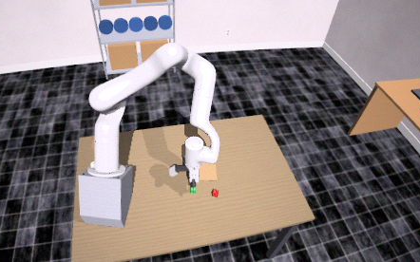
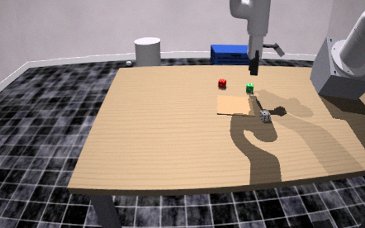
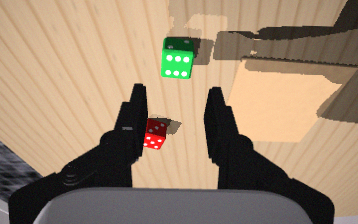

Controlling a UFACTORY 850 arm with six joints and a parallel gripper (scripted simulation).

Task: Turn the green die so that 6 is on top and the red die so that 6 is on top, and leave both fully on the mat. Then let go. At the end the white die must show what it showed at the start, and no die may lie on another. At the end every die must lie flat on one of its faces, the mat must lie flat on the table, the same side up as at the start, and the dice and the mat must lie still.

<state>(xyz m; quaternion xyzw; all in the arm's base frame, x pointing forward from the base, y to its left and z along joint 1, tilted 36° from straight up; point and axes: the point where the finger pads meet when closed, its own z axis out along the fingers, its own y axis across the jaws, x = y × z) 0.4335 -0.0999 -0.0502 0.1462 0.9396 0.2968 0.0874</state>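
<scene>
The green die is 1 cm ahead of my hand and 9 cm below it. The rest, counted from my hand: red die 12 cm ahead, 6 cm to the right, 9 cm below; tan mat 11 cm ahead, 12 cm to the left, 10 cm below; white die 3 cm ahead, 22 cm to the left, 9 cm below.
</scene>
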